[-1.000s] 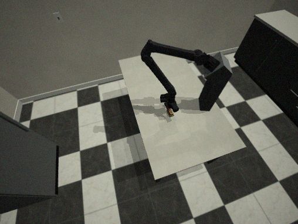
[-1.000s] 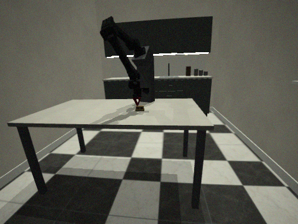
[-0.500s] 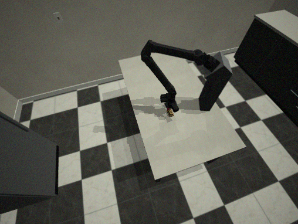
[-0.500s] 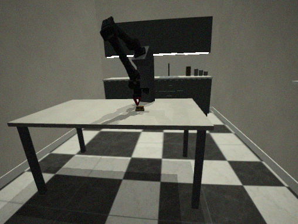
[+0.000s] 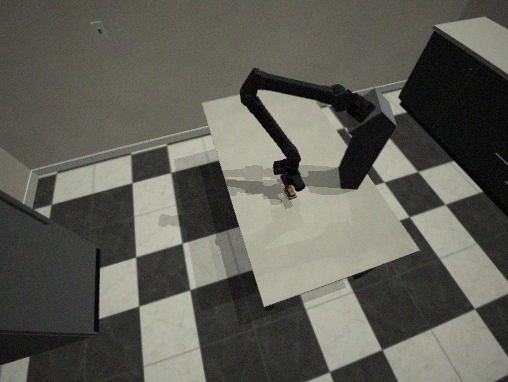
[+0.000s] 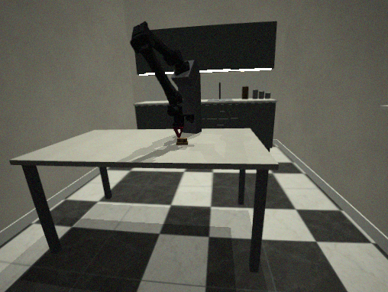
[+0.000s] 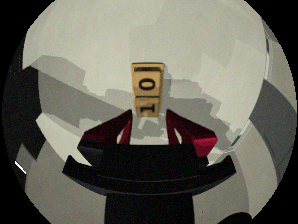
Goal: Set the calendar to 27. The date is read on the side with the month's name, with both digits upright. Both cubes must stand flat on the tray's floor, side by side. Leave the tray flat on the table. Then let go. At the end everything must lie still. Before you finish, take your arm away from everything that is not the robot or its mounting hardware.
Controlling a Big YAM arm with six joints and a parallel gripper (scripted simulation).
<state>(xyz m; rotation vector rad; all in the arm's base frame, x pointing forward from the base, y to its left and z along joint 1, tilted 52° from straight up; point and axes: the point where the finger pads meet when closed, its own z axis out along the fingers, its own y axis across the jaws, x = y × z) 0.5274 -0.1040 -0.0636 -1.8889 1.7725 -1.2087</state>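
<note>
The wooden tray is 20 mm to the left of my hand and 50 mm below it.
</note>
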